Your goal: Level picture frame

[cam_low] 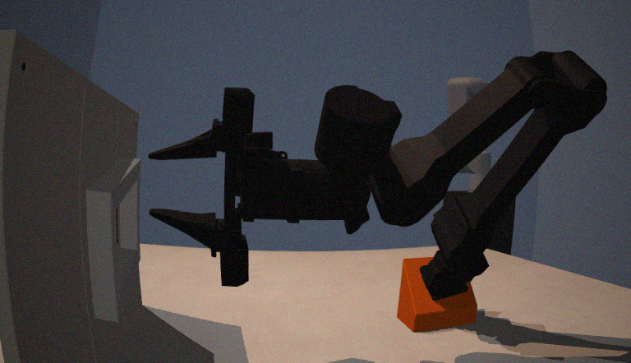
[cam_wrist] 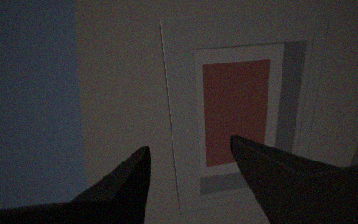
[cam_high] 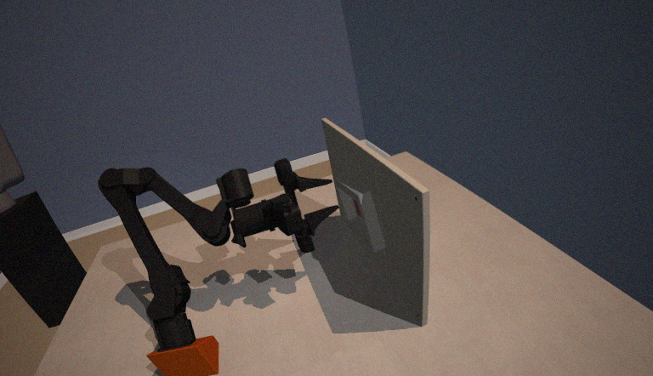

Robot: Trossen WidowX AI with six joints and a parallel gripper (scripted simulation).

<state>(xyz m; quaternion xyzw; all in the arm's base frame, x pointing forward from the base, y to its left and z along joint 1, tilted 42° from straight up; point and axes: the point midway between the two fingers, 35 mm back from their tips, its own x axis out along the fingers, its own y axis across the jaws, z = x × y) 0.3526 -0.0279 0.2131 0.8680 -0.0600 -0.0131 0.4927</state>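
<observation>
Now: the picture frame 50 mm ahead of my gripper tip, 10 mm to the right of it and 50 mm below it. Round my gripper tip: grey wall panel: 60 mm ahead, 10 mm to the right, 60 mm below.
</observation>
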